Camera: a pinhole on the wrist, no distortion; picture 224 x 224 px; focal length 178.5 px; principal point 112.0 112.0 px. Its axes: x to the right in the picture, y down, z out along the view. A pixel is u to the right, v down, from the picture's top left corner.
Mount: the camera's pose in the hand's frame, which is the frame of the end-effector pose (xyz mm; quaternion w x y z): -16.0 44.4 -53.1 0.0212 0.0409 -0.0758 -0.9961
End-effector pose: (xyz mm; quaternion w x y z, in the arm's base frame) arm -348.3 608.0 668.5 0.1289 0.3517 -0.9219 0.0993
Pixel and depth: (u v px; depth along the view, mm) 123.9 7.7 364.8
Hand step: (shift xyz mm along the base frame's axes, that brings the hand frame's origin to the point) -196.7 200.5 -310.1
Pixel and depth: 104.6 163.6 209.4
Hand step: -21.9 -18.4 -163.0
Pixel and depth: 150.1 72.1 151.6
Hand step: -36.7 87.1 -112.1
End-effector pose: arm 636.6 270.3 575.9 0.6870 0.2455 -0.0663 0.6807
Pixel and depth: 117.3 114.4 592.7
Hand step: 3.5 -308.1 457.2
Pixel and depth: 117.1 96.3 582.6
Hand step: -56.3 -303.0 454.7
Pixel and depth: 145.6 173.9 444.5
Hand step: 133.3 -288.3 282.7
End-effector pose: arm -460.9 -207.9 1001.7 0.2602 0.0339 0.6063 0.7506
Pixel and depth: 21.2 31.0 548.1
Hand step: -140.0 459.4 426.5
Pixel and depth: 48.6 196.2 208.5
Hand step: 32.1 175.7 17.2
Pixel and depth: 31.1 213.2 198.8
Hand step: 20.1 179.7 -2.8
